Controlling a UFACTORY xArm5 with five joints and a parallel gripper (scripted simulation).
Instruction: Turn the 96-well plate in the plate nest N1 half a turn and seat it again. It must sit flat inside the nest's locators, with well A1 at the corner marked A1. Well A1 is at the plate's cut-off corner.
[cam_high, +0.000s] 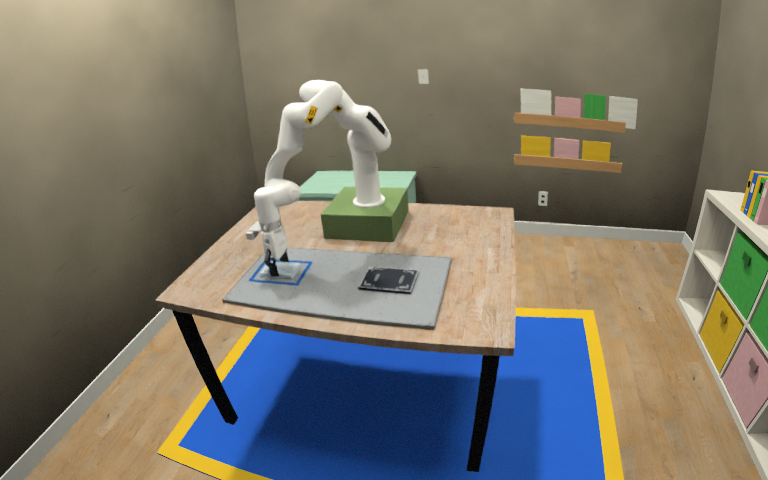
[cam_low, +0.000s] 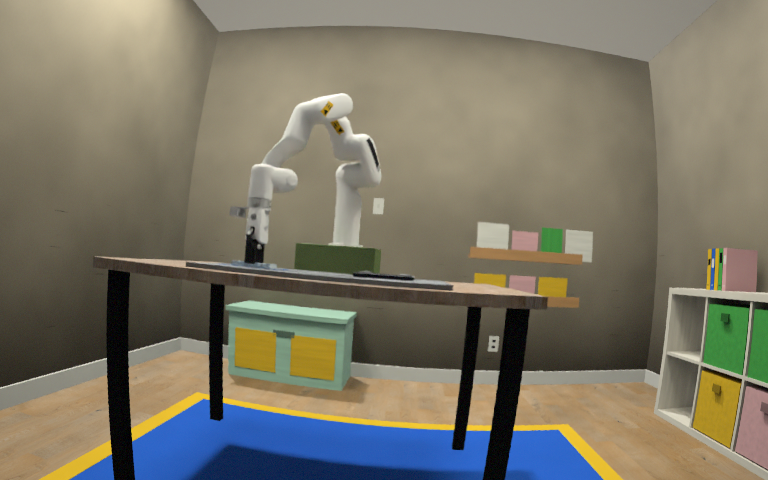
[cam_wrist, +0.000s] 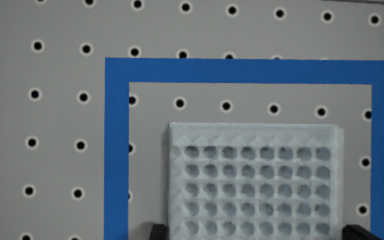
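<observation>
Right now the 96-well plate is 2 cm below my hand. Also, from my hand: black plate nest N1: 1 cm behind, 39 cm to the left, 1 cm below.
</observation>
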